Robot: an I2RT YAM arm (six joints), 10 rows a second.
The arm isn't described. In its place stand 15 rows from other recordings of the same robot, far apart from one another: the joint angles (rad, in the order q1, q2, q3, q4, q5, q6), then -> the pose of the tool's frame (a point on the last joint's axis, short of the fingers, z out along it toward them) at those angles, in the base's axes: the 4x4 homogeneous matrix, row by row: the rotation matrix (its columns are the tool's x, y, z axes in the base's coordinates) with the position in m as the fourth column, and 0 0 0 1 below.
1.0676, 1.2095, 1.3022, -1.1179, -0.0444, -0.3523 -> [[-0.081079 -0.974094 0.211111 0.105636], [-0.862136 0.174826 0.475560 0.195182], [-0.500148 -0.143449 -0.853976 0.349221], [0 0 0 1]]
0.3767, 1.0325, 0.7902, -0.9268, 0.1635, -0.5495 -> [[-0.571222 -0.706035 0.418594 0.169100], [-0.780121 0.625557 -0.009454 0.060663], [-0.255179 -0.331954 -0.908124 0.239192], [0 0 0 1]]
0.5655, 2.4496, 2.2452, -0.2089, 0.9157, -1.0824 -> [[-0.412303 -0.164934 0.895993 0.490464], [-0.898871 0.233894 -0.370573 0.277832], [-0.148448 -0.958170 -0.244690 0.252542], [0 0 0 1]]
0.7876, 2.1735, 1.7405, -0.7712, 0.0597, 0.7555 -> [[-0.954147 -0.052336 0.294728 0.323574], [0.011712 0.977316 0.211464 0.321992], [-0.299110 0.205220 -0.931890 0.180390], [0 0 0 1]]
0.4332, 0.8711, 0.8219, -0.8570, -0.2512, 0.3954 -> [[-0.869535 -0.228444 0.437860 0.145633], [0.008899 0.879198 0.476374 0.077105], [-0.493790 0.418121 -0.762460 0.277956], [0 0 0 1]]
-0.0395, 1.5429, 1.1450, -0.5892, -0.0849, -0.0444 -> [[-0.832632 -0.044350 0.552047 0.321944], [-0.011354 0.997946 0.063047 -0.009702], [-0.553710 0.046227 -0.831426 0.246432], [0 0 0 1]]
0.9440, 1.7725, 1.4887, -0.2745, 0.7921, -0.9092 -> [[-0.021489 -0.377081 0.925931 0.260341], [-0.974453 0.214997 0.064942 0.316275], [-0.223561 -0.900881 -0.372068 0.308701], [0 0 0 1]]
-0.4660, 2.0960, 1.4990, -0.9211, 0.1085, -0.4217 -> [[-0.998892 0.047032 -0.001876 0.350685], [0.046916 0.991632 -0.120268 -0.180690], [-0.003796 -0.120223 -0.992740 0.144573], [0 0 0 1]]
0.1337, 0.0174, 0.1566, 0.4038, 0.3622, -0.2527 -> [[0.451827 0.298449 0.840702 0.083148], [-0.175131 0.953716 -0.244447 -0.001544], [-0.874746 -0.036786 0.483183 0.266945], [0 0 0 1]]
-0.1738, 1.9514, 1.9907, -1.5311, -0.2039, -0.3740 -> [[-0.970109 -0.215728 0.111131 0.364801], [-0.192923 0.963409 0.186076 -0.056729], [-0.147207 0.159074 -0.976230 0.319666], [0 0 0 1]]
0.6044, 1.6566, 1.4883, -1.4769, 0.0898, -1.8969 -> [[0.804219 -0.594250 -0.009958 0.237210], [-0.591204 -0.798156 -0.115864 0.159942], [0.060904 0.099067 -0.993215 0.285490], [0 0 0 1]]
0.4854, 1.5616, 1.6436, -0.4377, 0.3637, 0.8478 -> [[-0.309594 0.137608 0.940859 0.322015], [0.628989 0.771698 0.094105 0.155543], [-0.713109 0.620924 -0.325467 0.419999], [0 0 0 1]]
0.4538, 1.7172, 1.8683, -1.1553, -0.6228, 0.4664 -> [[-0.964002 -0.228395 0.136144 0.302713], [-0.063815 0.695792 0.715402 0.170753], [-0.258122 0.680962 -0.685321 0.384039], [0 0 0 1]]
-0.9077, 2.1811, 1.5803, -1.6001, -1.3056, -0.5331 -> [[-0.711196 0.226592 0.665475 0.247580], [0.694142 0.076603 0.715750 -0.261159], [0.111206 0.970973 -0.211767 0.173507], [0 0 0 1]]
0.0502, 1.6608, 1.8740, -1.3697, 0.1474, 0.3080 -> [[-0.868371 0.286125 0.405049 0.314316], [0.256615 0.958173 -0.126702 0.010557], [-0.424359 -0.006082 -0.905473 0.386939], [0 0 0 1]]
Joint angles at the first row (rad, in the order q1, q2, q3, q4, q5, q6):
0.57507 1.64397 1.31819 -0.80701 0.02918 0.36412
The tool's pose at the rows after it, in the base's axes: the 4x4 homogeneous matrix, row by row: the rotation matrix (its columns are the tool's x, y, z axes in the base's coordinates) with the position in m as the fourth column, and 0 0 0 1 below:
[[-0.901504 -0.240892 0.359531 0.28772], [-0.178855 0.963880 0.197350 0.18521], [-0.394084 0.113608 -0.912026 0.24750], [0 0 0 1]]
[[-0.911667 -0.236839 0.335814 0.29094], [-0.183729 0.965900 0.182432 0.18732], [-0.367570 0.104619 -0.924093 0.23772], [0 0 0 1]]
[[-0.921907 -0.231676 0.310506 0.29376], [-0.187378 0.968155 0.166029 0.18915], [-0.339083 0.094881 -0.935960 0.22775], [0 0 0 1]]
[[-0.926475 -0.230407 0.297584 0.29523], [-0.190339 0.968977 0.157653 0.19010], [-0.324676 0.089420 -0.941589 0.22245], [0 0 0 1]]
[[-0.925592 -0.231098 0.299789 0.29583], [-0.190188 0.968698 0.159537 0.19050], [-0.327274 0.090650 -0.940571 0.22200], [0 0 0 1]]
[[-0.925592 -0.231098 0.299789 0.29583], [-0.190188 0.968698 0.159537 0.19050], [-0.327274 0.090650 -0.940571 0.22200], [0 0 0 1]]
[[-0.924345 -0.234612 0.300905 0.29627], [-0.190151 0.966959 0.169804 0.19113], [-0.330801 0.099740 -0.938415 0.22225], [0 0 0 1]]
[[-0.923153 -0.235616 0.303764 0.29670], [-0.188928 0.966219 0.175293 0.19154], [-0.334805 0.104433 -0.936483 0.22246], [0 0 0 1]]
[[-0.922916 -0.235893 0.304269 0.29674], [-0.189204 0.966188 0.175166 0.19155], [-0.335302 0.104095 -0.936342 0.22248], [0 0 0 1]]
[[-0.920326 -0.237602 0.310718 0.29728], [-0.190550 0.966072 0.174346 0.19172], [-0.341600 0.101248 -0.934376 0.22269], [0 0 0 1]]
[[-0.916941 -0.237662 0.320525 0.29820], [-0.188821 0.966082 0.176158 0.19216], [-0.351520 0.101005 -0.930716 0.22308], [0 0 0 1]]
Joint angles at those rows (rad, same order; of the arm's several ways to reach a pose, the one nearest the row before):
0.57506 1.67220 1.31817 -0.79517 0.02994 0.34732
0.57508 1.70232 1.31818 -0.79557 0.02956 0.34886
0.57508 1.73247 1.31818 -0.79785 0.02957 0.35154
0.57507 1.74849 1.31820 -0.79826 0.02956 0.35153
0.57506 1.75041 1.31821 -0.79330 0.02918 0.35114
0.57506 1.75041 1.31821 -0.79330 0.02918 0.35114
0.57507 1.75041 1.31822 -0.78643 0.02117 0.35039
0.57508 1.75040 1.31818 -0.78068 0.01812 0.35077
0.57508 1.75040 1.31820 -0.78032 0.01850 0.35039
0.57507 1.75039 1.31819 -0.77498 0.02270 0.34771
0.57509 1.75039 1.31817 -0.76504 0.02652 0.34735

